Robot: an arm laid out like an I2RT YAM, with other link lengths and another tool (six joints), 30 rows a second.
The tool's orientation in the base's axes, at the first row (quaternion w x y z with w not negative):
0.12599, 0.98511, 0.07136, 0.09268
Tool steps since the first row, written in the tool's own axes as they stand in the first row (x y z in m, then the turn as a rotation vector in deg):
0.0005, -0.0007, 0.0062, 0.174, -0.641, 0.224
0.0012, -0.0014, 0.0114, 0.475, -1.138, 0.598
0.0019, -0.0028, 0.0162, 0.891, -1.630, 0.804
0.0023, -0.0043, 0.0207, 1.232, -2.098, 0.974
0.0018, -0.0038, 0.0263, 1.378, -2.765, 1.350
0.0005, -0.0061, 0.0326, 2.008, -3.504, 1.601
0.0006, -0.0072, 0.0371, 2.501, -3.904, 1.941
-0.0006, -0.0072, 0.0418, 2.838, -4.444, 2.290
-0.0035, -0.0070, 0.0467, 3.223, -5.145, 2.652
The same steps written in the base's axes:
0.0016, -0.0007, -0.0060, 0.139, 0.590, -0.352
0.0033, -0.0011, -0.0110, 0.449, 1.028, -0.788
0.0048, -0.0008, -0.0158, 0.837, 1.519, -1.044
0.0059, -0.0004, -0.0204, 1.148, 1.983, -1.272
0.0066, -0.0022, -0.0257, 1.287, 2.558, -1.780
0.0063, -0.0017, -0.0325, 1.863, 3.310, -2.108
0.0072, -0.0017, -0.0371, 2.364, 3.694, -2.455
0.0070, -0.0030, -0.0417, 2.699, 4.185, -2.873
0.0051, -0.0048, -0.0468, 3.064, 4.834, -3.337

